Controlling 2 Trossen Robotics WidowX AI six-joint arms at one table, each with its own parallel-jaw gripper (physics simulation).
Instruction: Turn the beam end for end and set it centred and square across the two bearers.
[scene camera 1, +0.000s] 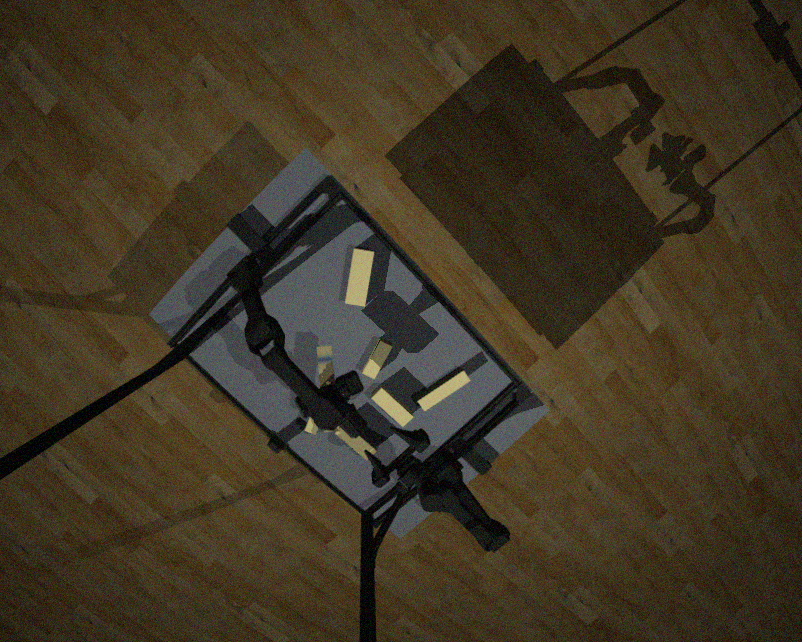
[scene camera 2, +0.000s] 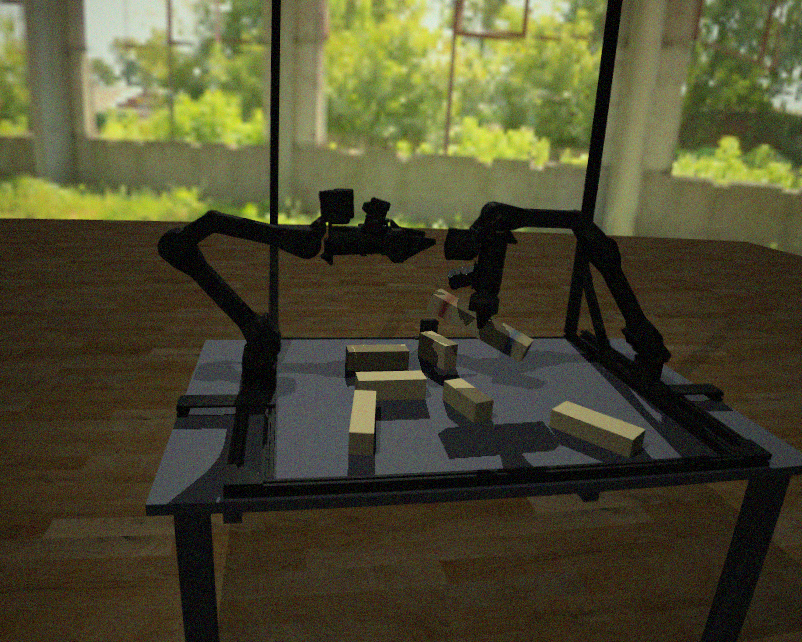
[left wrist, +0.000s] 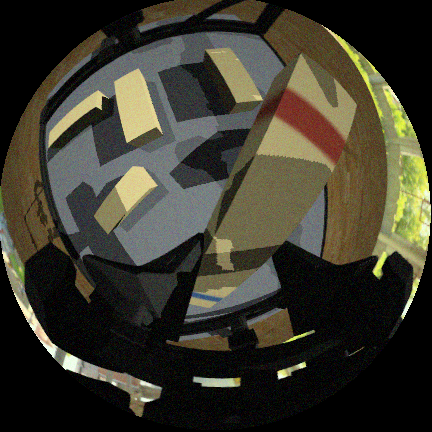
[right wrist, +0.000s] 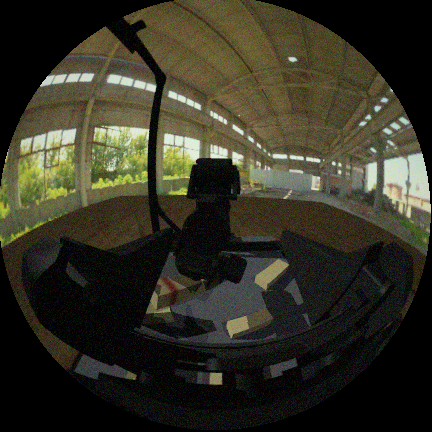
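Pixels of known places: left gripper, between the fingertips: (scene camera 2: 480, 322) (left wrist: 237, 239); right gripper, between the fingertips: (scene camera 1: 377, 439) (scene camera 2: 430, 237) (right wrist: 228, 234); left arm's base, origin of its link: (scene camera 1: 250, 270) (scene camera 2: 645, 379) (left wrist: 236, 319); right arm's base, origin of its link: (scene camera 1: 444, 458) (scene camera 2: 258, 387).
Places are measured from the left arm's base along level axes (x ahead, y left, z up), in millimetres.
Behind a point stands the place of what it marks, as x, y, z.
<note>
The beam (scene camera 1: 324, 350) {332, 13, 108} (scene camera 2: 506, 338) {375, 6, 110} (left wrist: 287, 200) {447, -83, 158} (right wrist: 180, 291) {484, -80, 155}, with a red band at one end and a blue band at the other, hangs tilted above the table; scene camera 2 shows its blue end lower. My left gripper (scene camera 2: 482, 321) {417, -57, 126} (left wrist: 237, 239) {417, -57, 126} is shut on the beam between the bands. Two plain blocks lying parallel, one (scene camera 1: 391, 406) {626, 12, 27} (scene camera 2: 391, 386) {634, 36, 13} (left wrist: 137, 107) {607, 4, 28} and another (scene camera 1: 354, 443) {636, -169, 28} (scene camera 2: 377, 358) {639, -137, 10} (left wrist: 232, 77) {616, -153, 28}, look like the bearers, though no marking confirms it. My right gripper (scene camera 1: 389, 443) {565, -2, 328} (scene camera 2: 431, 241) {565, -2, 328} is open and empty, high above the table.
Other plain blocks lie about: one (scene camera 1: 444, 390) {711, 173, 24} (scene camera 2: 363, 421) {718, 218, 25} (left wrist: 75, 120) {686, 142, 23}, one (scene camera 1: 376, 359) {478, 88, 25} (scene camera 2: 468, 399) {492, 129, 22} (left wrist: 125, 197) {482, 68, 25} (right wrist: 249, 322) {488, 84, 25}, one (scene camera 1: 359, 277) {254, 231, 19} (scene camera 2: 597, 428) {271, 261, 15} (right wrist: 272, 274) {286, 214, 19} and one (scene camera 1: 311, 425) {486, -216, 44} (scene camera 2: 438, 351) {485, -152, 21} near the table's far edge in scene camera 2. A black frame (scene camera 2: 468, 477) {564, 379, -1} edges the table.
</note>
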